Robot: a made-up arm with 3 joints.
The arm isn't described. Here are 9 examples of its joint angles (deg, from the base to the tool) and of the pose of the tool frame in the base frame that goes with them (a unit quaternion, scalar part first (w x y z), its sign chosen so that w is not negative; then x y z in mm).
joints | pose
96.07 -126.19 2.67 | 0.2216 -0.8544 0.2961 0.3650 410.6 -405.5 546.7
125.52 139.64 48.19 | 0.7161 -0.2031 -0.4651 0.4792 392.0 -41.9 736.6
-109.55 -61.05 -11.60 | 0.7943 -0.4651 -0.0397 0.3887 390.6 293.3 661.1
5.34 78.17 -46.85 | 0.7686 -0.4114 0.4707 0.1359 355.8 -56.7 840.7
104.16 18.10 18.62 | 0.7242 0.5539 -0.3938 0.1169 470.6 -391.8 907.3
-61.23 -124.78 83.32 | 0.5064 0.1289 -0.8266 -0.2091 264.4 -19.4 1157.8
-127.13 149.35 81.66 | 0.5254 0.3530 -0.7461 -0.2068 346.9 -78.7 886.5
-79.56 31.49 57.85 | 0.2444 -0.8219 -0.1353 0.4964 459.6 187.2 659.8
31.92 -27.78 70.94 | 0.6967 0.1039 -0.6922 -0.1568 381.0 -312.1 1209.4
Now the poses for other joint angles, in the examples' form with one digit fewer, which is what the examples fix.
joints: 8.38 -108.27 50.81
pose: 0.507 0.526 -0.605 -0.316 340 -393 1104
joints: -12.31 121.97 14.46
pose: 0.318 -0.841 0.317 0.301 400 -159 811
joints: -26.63 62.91 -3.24
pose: 0.661 -0.675 0.203 0.259 419 37 822
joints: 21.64 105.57 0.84
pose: 0.662 -0.623 0.215 0.358 402 -118 803
